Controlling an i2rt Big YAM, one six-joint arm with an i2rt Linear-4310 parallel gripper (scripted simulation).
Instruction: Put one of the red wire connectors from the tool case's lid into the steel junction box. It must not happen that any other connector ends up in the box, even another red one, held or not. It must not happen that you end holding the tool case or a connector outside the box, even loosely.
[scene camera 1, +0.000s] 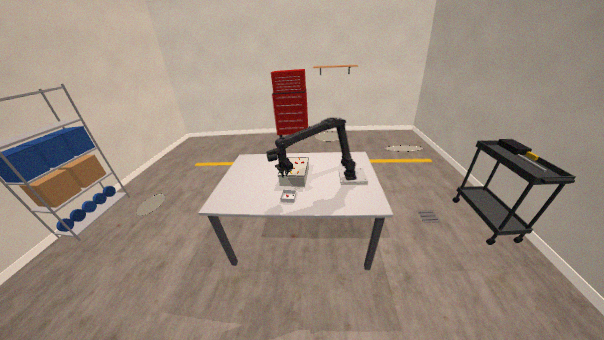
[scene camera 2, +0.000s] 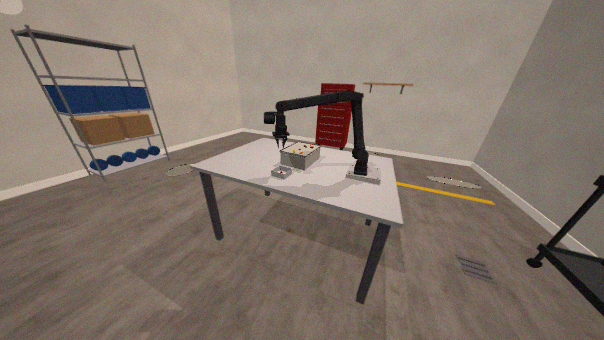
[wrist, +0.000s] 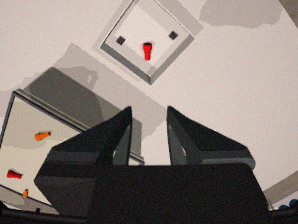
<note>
In view: the gripper (wrist: 149, 112) and a tool case (scene camera 2: 294, 160).
</note>
